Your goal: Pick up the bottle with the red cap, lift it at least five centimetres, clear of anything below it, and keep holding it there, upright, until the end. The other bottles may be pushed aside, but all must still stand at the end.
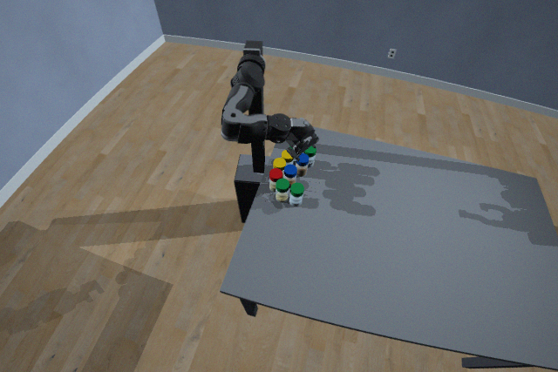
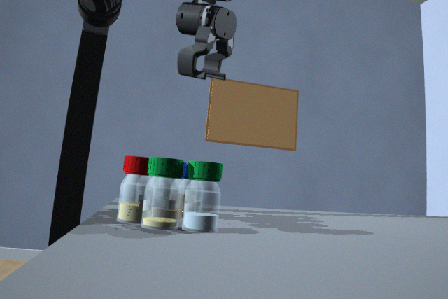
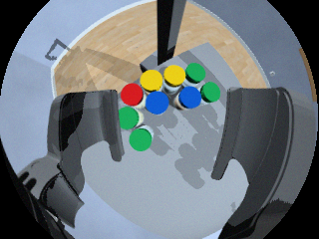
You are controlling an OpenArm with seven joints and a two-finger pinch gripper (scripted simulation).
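Right now the red-capped bottle is 9 cm behind my hand and 22 cm below it. Also, from my hand: yellow-capped bottle (8 cm behind, 6 cm to the left, 22 cm below); green-capped bottle (6 cm behind, 5 cm to the right, 22 cm below).
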